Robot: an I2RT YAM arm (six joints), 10 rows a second.
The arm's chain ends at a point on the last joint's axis. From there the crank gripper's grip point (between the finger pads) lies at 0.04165 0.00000 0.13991 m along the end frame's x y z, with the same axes.
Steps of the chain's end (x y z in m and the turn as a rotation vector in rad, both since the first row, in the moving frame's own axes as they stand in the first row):
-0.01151, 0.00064, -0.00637, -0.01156, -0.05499, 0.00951
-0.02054, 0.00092, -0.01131, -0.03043, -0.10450, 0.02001
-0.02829, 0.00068, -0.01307, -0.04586, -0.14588, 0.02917
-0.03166, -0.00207, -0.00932, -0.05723, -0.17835, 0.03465
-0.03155, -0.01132, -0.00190, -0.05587, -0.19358, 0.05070
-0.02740, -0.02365, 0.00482, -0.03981, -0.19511, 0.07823
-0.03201, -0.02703, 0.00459, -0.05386, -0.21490, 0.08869
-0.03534, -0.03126, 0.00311, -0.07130, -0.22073, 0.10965
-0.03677, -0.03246, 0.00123, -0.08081, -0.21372, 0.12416
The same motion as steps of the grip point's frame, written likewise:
-0.01927, 0.00263, -0.00430, -0.01156, -0.05499, 0.00951
-0.03541, 0.00592, -0.00781, -0.03043, -0.10450, 0.02001
-0.04917, 0.00812, -0.00868, -0.04586, -0.14588, 0.02917
-0.05729, 0.00710, -0.00442, -0.05723, -0.17835, 0.03465
-0.05947, -0.00192, 0.00322, -0.05587, -0.19358, 0.05070
-0.05562, -0.01579, 0.01006, -0.03981, -0.19511, 0.07823
-0.06324, -0.01699, 0.00994, -0.05386, -0.21490, 0.08869
-0.06769, -0.01823, 0.00830, -0.07130, -0.22073, 0.10965
-0.06830, -0.01766, 0.00619, -0.08081, -0.21372, 0.12416

